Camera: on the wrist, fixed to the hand. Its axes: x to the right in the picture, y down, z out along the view.
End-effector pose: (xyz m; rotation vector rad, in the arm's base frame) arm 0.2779 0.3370 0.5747 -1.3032 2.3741 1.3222
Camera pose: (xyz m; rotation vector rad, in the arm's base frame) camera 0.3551 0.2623 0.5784 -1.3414 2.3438 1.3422
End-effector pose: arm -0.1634 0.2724 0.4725 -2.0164 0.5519 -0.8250
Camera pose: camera -0.2179 0.2689 0.5651 -2.0458 0.5400 -0.8443
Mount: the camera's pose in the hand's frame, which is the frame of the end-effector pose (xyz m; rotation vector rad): -0.0031 -0.0726 -0.0792 -0.0216 0.0055 -0.0269
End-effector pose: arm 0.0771 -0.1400 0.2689 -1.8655 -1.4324 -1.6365
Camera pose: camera -0.0272 -0.1657 0.2639 -1.8597 -1.4493 -1.6747
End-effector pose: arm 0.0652 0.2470 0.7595 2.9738 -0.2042 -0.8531
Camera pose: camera 0.1129 0.3196 0.8228 2.9651 -0.1541 -0.8443
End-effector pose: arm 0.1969 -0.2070 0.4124 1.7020 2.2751 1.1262
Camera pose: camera 0.1028 -0.2573 0.4256 1.6576 2.2735 1.1473
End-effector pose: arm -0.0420 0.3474 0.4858 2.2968 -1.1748 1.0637
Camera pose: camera -0.0216 0.4394 0.5376 2.2853 -1.1445 1.0420
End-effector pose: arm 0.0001 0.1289 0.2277 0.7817 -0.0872 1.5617
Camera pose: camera 0.0323 0.1779 0.1376 0.7587 -0.0891 1.5351
